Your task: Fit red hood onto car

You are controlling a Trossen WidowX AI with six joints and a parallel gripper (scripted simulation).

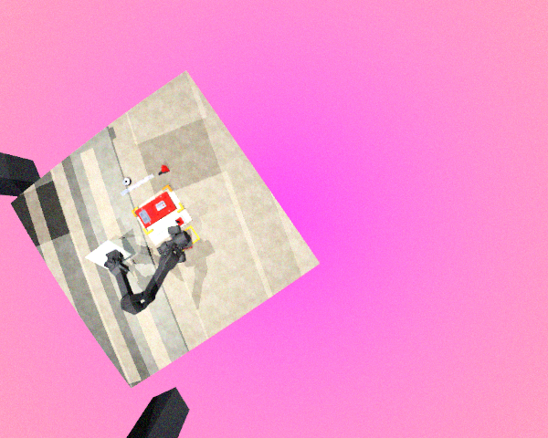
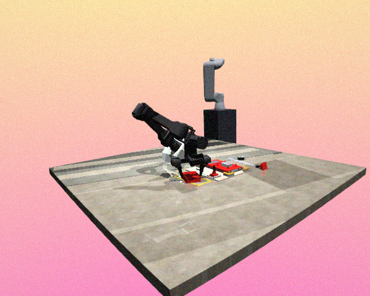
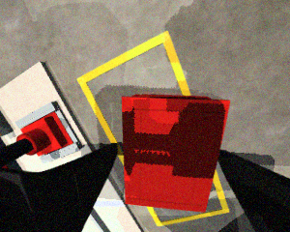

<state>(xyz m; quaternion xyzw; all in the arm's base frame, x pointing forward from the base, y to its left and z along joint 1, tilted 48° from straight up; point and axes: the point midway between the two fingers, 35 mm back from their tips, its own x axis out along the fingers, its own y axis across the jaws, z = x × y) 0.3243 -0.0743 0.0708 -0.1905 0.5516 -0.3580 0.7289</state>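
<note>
Now: gripper tip 230 mm to the right of the grey engine block and 10 mm below it. The rest, counted from my gripper tip: red hood: 10 mm above; then white bar: 400 mm to the left, 80 mm behind, 10 mm below; then black-and-white wheel: 440 mm to the left, 120 mm behind.
</note>
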